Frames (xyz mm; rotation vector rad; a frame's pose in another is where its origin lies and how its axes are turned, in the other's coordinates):
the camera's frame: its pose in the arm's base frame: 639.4 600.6 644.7 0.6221 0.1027 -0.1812
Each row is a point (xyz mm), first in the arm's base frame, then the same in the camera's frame.
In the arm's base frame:
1: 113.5 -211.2 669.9
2: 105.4 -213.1 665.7
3: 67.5 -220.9 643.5
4: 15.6 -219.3 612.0
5: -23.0 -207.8 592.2
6: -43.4 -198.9 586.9
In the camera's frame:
1: -406.9 -737.9 475.6
2: -414.0 -743.4 473.0
3: -446.7 -769.8 458.1
4: -493.0 -796.8 429.5
5: -529.4 -806.6 405.2
6: -549.8 -806.6 394.8

